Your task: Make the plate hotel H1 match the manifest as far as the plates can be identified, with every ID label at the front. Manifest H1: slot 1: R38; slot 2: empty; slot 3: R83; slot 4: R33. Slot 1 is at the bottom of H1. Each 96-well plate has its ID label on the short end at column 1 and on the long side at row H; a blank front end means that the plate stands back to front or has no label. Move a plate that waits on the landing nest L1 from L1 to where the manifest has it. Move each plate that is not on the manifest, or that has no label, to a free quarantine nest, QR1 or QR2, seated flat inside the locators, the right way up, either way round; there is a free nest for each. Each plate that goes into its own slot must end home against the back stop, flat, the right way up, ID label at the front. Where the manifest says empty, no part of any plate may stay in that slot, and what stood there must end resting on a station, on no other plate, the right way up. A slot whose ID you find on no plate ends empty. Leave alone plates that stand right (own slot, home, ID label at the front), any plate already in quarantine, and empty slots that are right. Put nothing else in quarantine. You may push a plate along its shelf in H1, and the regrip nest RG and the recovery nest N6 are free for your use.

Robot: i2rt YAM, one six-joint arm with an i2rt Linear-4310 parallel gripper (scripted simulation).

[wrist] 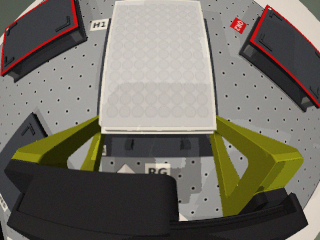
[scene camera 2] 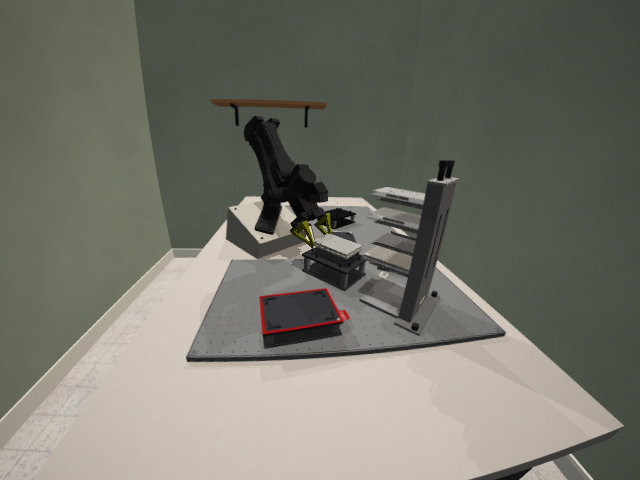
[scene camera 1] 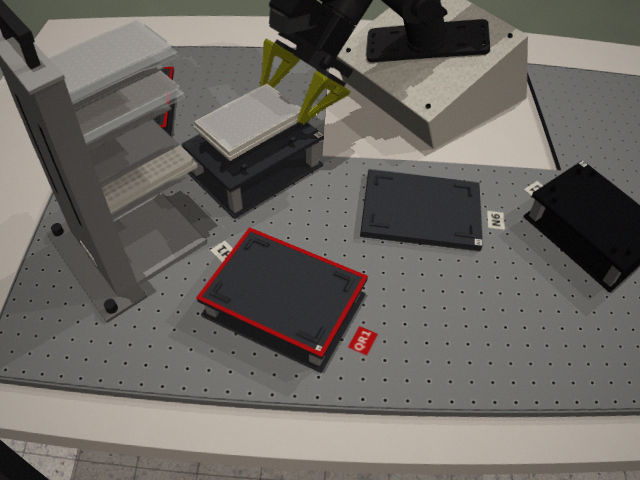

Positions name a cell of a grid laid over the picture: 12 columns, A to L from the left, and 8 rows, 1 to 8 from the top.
Scene:
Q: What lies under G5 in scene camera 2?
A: A black regrip nest RG.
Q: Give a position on a flat nest N6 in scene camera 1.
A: H4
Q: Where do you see a red-framed quarantine nest QR1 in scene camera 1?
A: F5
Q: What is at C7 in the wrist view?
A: My gripper.

